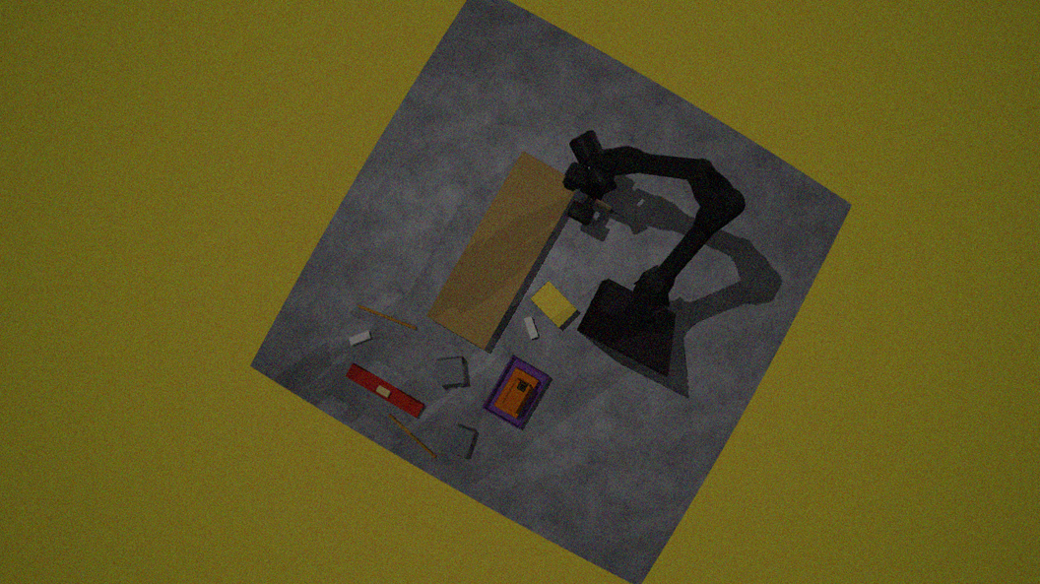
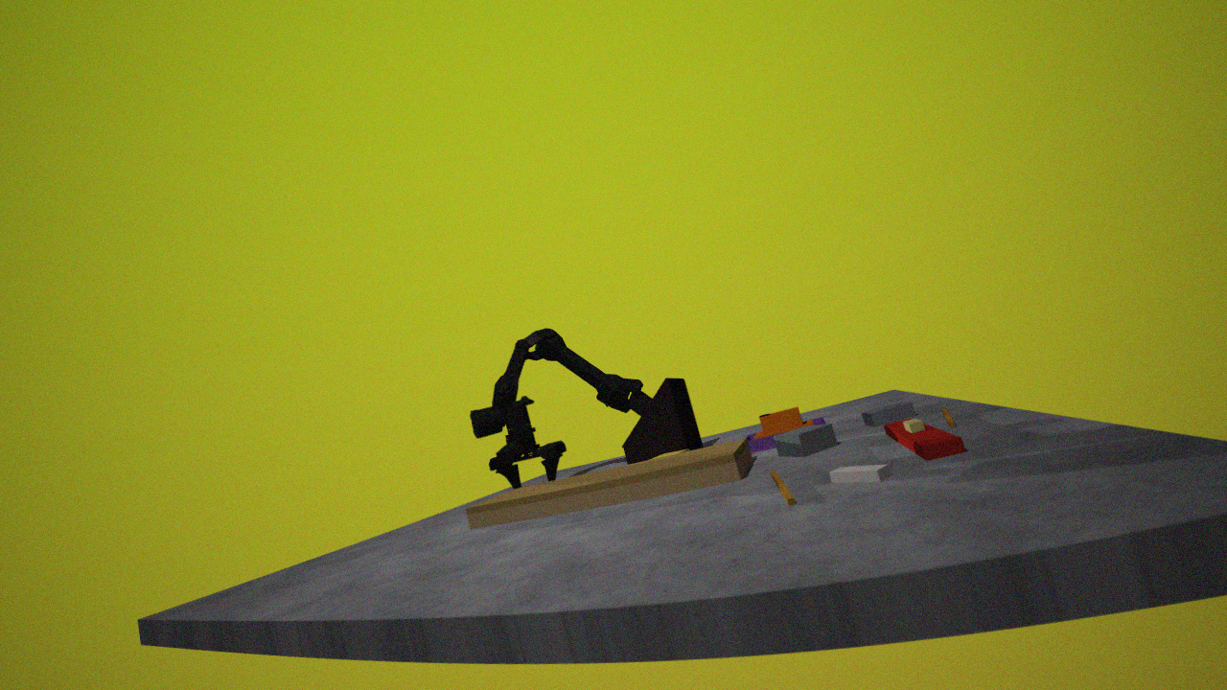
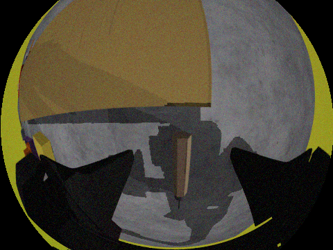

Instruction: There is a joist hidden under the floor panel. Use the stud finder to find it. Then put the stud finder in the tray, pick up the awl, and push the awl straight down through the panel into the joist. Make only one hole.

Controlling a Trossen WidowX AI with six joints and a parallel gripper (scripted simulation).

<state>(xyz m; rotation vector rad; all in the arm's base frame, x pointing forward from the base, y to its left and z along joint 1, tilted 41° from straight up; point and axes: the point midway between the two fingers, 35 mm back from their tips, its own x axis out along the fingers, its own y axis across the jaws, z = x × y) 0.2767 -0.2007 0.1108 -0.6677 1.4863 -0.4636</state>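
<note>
The awl is 6 cm behind my gripper tip, 1 cm to the right of it and 1 cm below it. Round my gripper tip: yellow block: 30 cm to the left, 9 cm behind; purple tray: 56 cm to the left, 14 cm behind, 1 cm below; orange stud finder: 54 cm to the left, 14 cm behind, 3 cm above.
</note>
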